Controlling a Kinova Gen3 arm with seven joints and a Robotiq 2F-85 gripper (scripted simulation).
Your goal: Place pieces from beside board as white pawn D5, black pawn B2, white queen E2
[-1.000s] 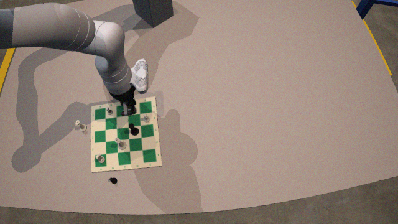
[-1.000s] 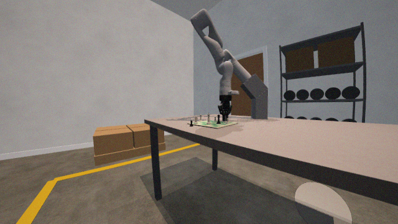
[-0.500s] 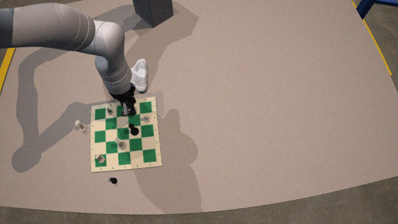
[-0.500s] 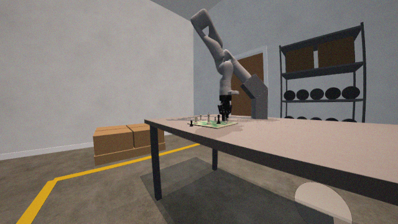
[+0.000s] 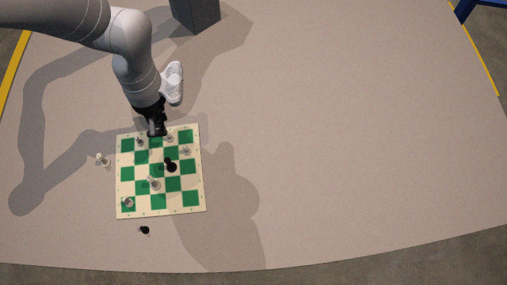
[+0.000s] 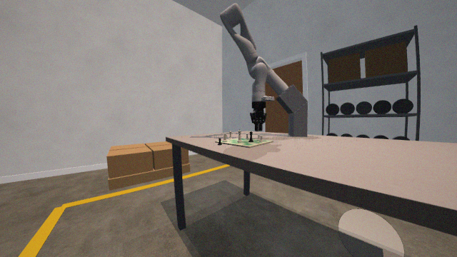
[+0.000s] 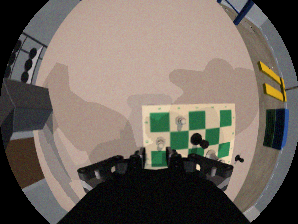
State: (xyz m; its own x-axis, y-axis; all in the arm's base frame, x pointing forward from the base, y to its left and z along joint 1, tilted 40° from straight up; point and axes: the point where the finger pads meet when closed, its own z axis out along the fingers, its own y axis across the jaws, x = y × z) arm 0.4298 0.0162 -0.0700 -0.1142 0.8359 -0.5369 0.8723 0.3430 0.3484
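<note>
My hand is 230 mm short of the black pawn, 60 mm above it and 40 mm to the left of it. From my hand the other things lie so: tall black piece 80 mm ahead, 40 mm below, 20 mm to the left; then cream chessboard 90 mm ahead, 70 mm below, 20 mm to the right.
</note>
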